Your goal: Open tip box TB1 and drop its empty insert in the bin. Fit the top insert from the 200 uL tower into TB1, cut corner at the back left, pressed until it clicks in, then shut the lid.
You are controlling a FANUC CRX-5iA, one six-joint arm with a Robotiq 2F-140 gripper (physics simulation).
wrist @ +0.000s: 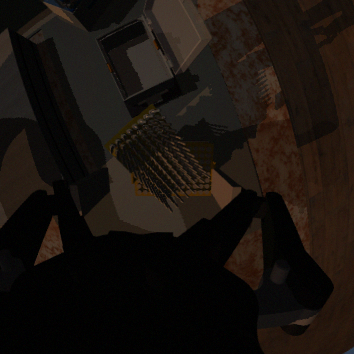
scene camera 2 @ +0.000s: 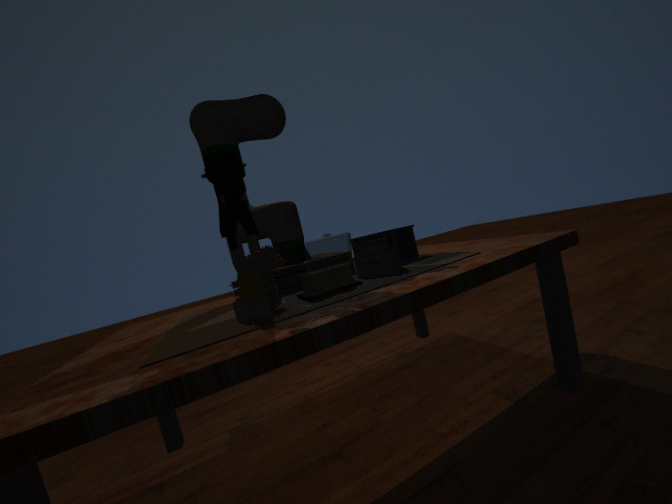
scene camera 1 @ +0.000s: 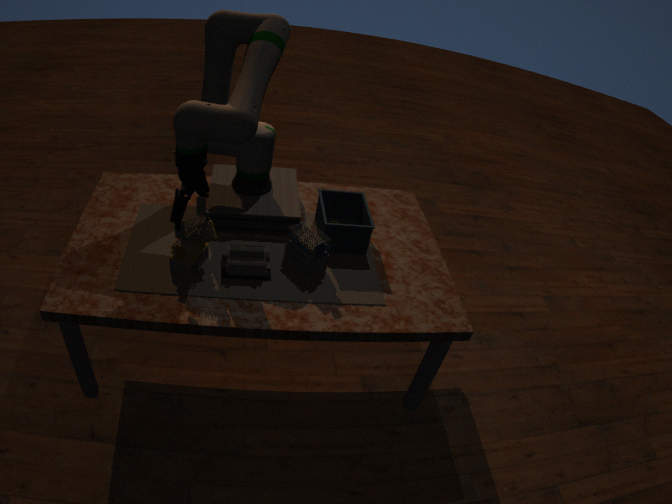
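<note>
Tip box TB1 [scene camera 1: 248,262] [scene camera 2: 328,281] [wrist: 148,64] stands mid-mat with its clear lid [wrist: 176,32] open; its inside looks empty. The 200 uL tower [scene camera 1: 189,254] [scene camera 2: 254,308] stands left of it. Its top insert [scene camera 1: 196,230] [scene camera 2: 263,260] [wrist: 131,129], yellow and full of tips, sits tilted and turned over a second yellow insert [wrist: 202,148]. My gripper [scene camera 1: 191,215] [scene camera 2: 248,254] [wrist: 159,179] is open, with its fingers spread low at the tower, nothing between the pads. Dim light hides whether a finger touches the tips. The bin [scene camera 1: 348,238] [scene camera 2: 409,244] holds something yellow [scene camera 1: 334,221], partly hidden.
A second tower with a blue insert [scene camera 1: 309,242] [scene camera 2: 378,266] [wrist: 61,4] stands between TB1 and the bin. The robot's base plate [scene camera 1: 271,203] lies behind the grey mat [scene camera 1: 359,296]. The table's front edge [scene camera 1: 255,329] runs beyond the mat.
</note>
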